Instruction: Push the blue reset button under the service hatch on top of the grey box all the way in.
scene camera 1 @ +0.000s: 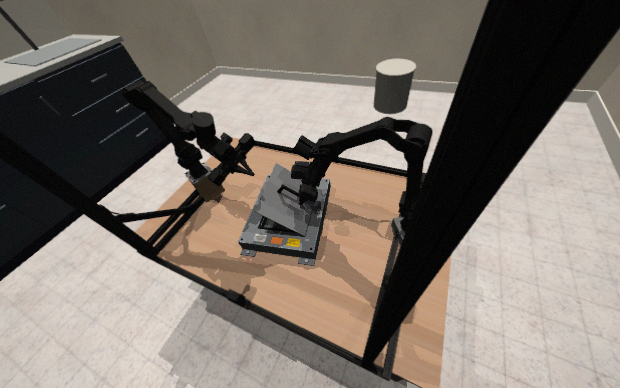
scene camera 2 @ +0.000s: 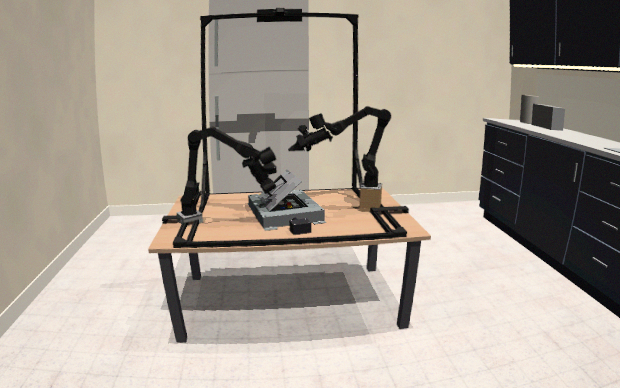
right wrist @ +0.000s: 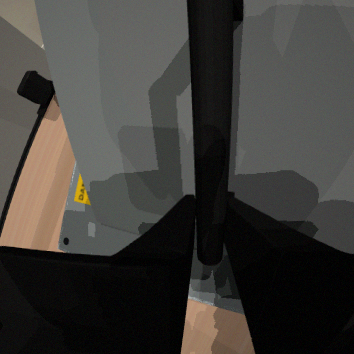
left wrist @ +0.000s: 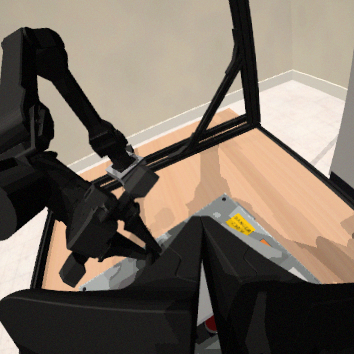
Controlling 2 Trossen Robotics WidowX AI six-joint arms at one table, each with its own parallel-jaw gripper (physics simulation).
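Note:
The grey box point(scene camera 1: 280, 250) point(scene camera 2: 290, 218) point(right wrist: 80, 225) lies on the table. Its hatch point(scene camera 1: 272, 202) point(scene camera 2: 290, 188) point(right wrist: 125, 100) is tilted up, showing part of the dark opening. My right gripper point(scene camera 1: 303, 200) point(scene camera 2: 270, 192) point(left wrist: 157, 254) point(right wrist: 206, 203) is shut on the hatch's black bar handle point(scene camera 1: 286, 190) point(right wrist: 212, 125). Small coloured parts show inside the box in scene camera 2, among them a red one point(scene camera 2: 289, 205); I cannot clearly make out the blue button. My left gripper point(scene camera 1: 252, 174) point(scene camera 2: 291, 149) point(left wrist: 199, 223) is shut and empty, raised above and beside the box.
A black frame point(scene camera 2: 280, 242) runs around the wooden table point(scene camera 1: 350, 310). A small black block point(scene camera 2: 300, 226) stands in front of the box in scene camera 2. Yellow point(scene camera 1: 293, 242) and orange point(scene camera 1: 276, 240) labels mark the box top. The left arm stands on a brown block point(scene camera 2: 370, 198).

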